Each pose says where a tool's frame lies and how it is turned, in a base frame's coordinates. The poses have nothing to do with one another.
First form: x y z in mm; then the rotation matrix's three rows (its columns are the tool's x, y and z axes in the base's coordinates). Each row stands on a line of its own.
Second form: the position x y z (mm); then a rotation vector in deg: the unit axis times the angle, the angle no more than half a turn. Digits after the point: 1 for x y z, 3 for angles.
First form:
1:
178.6 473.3 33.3
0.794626 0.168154 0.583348
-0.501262 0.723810 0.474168
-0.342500 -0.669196 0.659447
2:
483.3 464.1 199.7
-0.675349 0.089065 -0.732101
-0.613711 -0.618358 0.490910
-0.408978 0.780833 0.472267
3:
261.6 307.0 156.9
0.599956 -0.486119 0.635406
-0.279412 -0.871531 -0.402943
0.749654 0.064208 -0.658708
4:
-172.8 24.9 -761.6
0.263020 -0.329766 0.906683
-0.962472 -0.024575 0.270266
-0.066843 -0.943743 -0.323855
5:
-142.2 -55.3 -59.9
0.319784 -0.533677 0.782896
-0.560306 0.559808 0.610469
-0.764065 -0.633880 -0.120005
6:
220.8 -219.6 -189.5
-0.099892 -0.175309 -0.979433
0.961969 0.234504 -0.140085
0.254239 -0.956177 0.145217
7:
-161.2 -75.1 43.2
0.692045 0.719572 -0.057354
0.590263 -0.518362 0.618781
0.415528 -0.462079 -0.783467
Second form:
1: 178.6 473.3 33.3 -38.140 30.884 -22.330
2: 483.3 464.1 199.7 54.614 -60.867 -132.384
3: 261.6 307.0 156.9 147.097 -35.974 65.088
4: -172.8 24.9 -761.6 -88.795 71.206 -46.278
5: -142.2 -55.3 -59.9 -60.732 75.501 -1.300
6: 220.8 -219.6 -189.5 -48.596 -73.462 67.722
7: -161.2 -75.1 43.2 -130.777 -57.215 -15.646
